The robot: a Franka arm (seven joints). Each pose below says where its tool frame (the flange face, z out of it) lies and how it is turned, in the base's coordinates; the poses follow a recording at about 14 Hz.
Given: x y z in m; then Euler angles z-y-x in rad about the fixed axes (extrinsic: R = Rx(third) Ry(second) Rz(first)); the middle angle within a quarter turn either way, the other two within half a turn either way.
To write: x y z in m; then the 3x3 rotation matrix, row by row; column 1 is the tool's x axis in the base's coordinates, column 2 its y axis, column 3 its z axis. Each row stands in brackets. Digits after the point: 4 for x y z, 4 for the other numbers.
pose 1, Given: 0.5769, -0.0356, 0.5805, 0.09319, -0.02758, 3.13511
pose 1, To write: [0.5769, -0.0356, 0.5805], [[0.9953, -0.0930, -0.0276], [-0.0932, -0.9956, -0.0065], [-0.0269, 0.0090, -0.9996]]
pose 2, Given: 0.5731, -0.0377, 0.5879, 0.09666, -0.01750, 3.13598
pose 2, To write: [0.5731, -0.0377, 0.5879], [[0.9952, -0.0965, -0.0175], [-0.0966, -0.9953, -0.0056], [-0.0169, 0.0073, -0.9998]]
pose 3, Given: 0.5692, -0.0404, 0.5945, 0.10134, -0.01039, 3.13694
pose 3, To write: [0.5692, -0.0404, 0.5945], [[0.9948, -0.1012, -0.0104], [-0.1012, -0.9949, -0.0047], [-0.0099, 0.0057, -0.9999]]
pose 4, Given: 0.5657, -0.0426, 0.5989, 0.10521, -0.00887, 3.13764
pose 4, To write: [0.5657, -0.0426, 0.5989], [[0.9944, -0.1050, -0.0089], [-0.1051, -0.9945, -0.0040], [-0.0084, 0.0049, -1.0000]]
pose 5, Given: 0.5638, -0.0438, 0.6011, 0.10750, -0.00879, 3.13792
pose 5, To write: [0.5638, -0.0438, 0.6011], [[0.9942, -0.1073, -0.0088], [-0.1073, -0.9942, -0.0037], [-0.0083, 0.0046, -1.0000]]
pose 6, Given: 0.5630, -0.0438, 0.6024, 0.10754, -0.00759, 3.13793
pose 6, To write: [0.5630, -0.0438, 0.6024], [[0.9942, -0.1073, -0.0076], [-0.1074, -0.9942, -0.0037], [-0.0072, 0.0045, -1.0000]]
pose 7, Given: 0.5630, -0.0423, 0.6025, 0.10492, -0.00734, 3.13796
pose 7, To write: [0.5630, -0.0423, 0.6025], [[0.9945, -0.1047, -0.0073], [-0.1048, -0.9945, -0.0036], [-0.0069, 0.0044, -1.0000]]
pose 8, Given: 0.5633, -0.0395, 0.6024, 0.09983, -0.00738, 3.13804
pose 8, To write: [0.5633, -0.0395, 0.6024], [[0.9950, -0.0997, -0.0074], [-0.0997, -0.9950, -0.0036], [-0.0070, 0.0043, -1.0000]]
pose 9, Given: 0.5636, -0.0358, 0.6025, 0.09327, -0.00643, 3.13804
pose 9, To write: [0.5636, -0.0358, 0.6025], [[0.9956, -0.0931, -0.0064], [-0.0932, -0.9956, -0.0036], [-0.0061, 0.0041, -1.0000]]
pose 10, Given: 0.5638, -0.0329, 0.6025, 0.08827, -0.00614, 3.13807
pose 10, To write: [0.5638, -0.0329, 0.6025], [[0.9961, -0.0882, -0.0061], [-0.0882, -0.9961, -0.0035], [-0.0058, 0.0041, -1.0000]]
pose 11, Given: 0.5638, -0.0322, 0.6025, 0.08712, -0.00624, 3.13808
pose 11, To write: [0.5638, -0.0322, 0.6025], [[0.9962, -0.0870, -0.0062], [-0.0870, -0.9962, -0.0035], [-0.0059, 0.0040, -1.0000]]
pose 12, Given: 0.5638, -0.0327, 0.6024, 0.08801, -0.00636, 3.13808
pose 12, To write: [0.5638, -0.0327, 0.6024], [[0.9961, -0.0879, -0.0064], [-0.0879, -0.9961, -0.0035], [-0.0060, 0.0041, -1.0000]]
